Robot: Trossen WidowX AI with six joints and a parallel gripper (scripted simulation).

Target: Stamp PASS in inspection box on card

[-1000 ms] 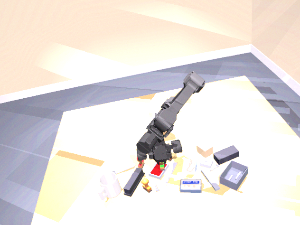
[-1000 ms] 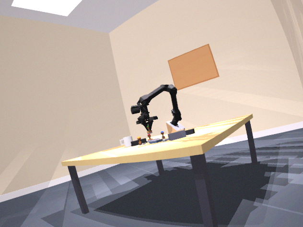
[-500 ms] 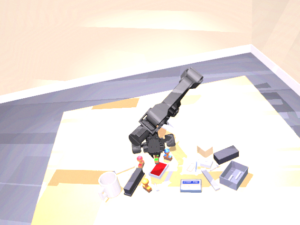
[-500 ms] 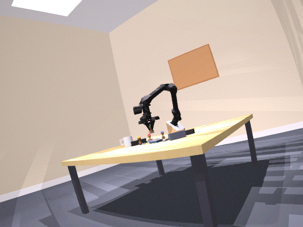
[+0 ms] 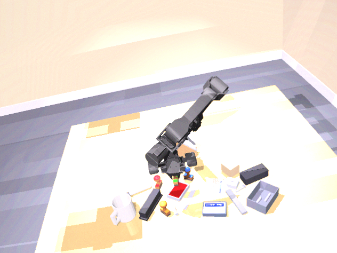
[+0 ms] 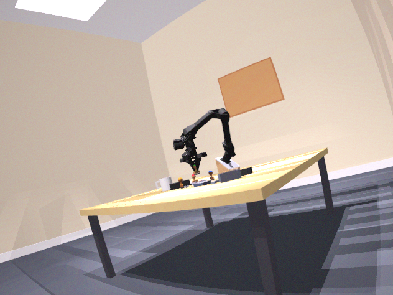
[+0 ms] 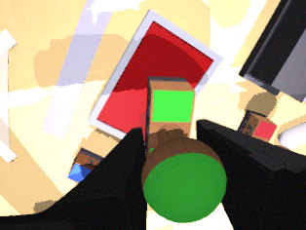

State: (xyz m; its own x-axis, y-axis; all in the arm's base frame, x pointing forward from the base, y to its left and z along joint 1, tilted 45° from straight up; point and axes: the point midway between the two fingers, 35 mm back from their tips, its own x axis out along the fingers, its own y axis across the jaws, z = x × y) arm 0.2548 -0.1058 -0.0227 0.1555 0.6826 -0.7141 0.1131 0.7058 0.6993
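My gripper tip is 8 cm above the red ink pad. Round my gripper tip: blue-knobbed stamp (6 cm behind, 6 cm to the left, 6 cm below); then green-knobbed stamp (right at my gripper tip); then red-knobbed stamp (7 cm behind, 7 cm to the right, 6 cm below).
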